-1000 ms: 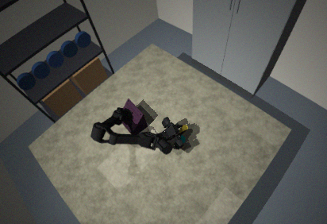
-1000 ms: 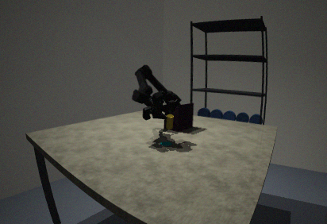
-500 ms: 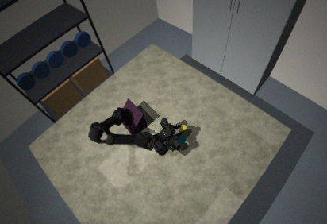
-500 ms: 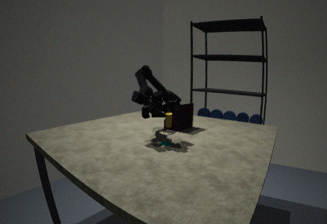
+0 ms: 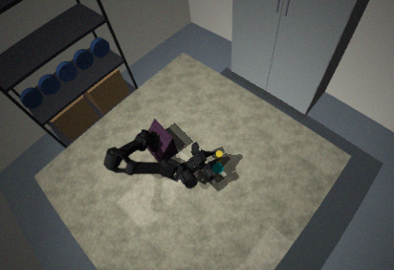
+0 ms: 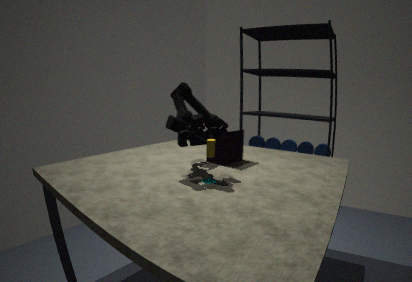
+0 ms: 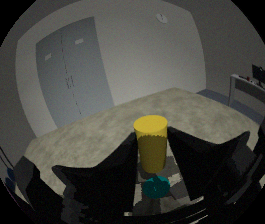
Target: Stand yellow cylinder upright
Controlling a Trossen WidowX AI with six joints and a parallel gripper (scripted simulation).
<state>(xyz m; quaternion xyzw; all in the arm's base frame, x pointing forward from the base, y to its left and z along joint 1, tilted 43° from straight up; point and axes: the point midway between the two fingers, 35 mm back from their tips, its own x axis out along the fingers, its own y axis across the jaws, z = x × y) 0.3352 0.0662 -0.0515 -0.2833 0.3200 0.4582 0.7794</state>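
My gripper tip is 1 cm to the left of the cyan circle and 16 cm above it. Round my gripper tip: yellow cylinder: 2 cm below.
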